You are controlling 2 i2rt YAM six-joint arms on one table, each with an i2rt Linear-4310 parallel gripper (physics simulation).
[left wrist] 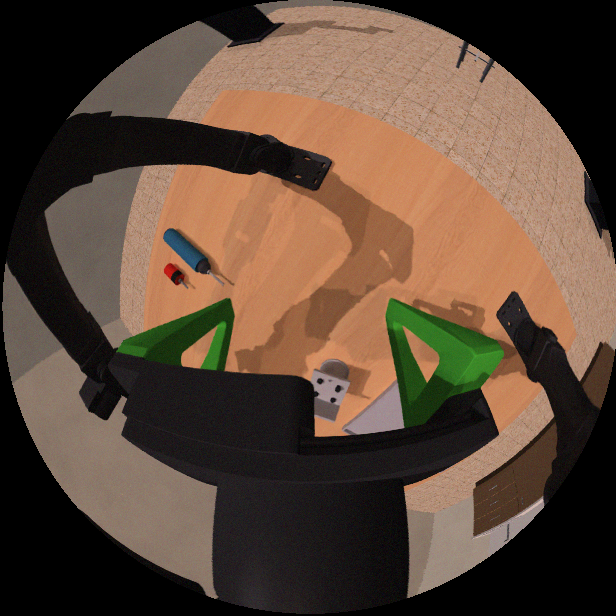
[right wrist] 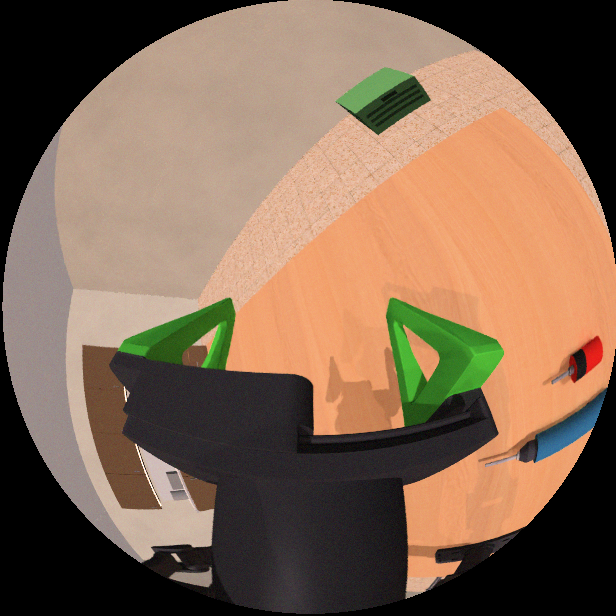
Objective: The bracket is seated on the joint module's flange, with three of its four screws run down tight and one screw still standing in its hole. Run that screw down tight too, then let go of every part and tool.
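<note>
In the left wrist view my left gripper (left wrist: 310, 339) is open and empty, high above the wooden table. Below it, close to the gripper body, sits the grey bracket (left wrist: 330, 390) with dark screw holes on the joint module; which screw stands proud is too small to tell. A blue-handled screwdriver (left wrist: 188, 251) and a short red-handled driver (left wrist: 174, 274) lie at the left of the table. In the right wrist view my right gripper (right wrist: 310, 339) is open and empty over bare table. The blue screwdriver (right wrist: 566, 433) and the red driver (right wrist: 583, 357) lie to its right.
A grey plate (left wrist: 376, 414) lies beside the bracket. The other arm (left wrist: 172, 146) arches across the left wrist view, its black link ending over the table. A green panel (right wrist: 383, 98) lies on the floor beyond the table edge. A brown cabinet (right wrist: 114, 425) stands off the table.
</note>
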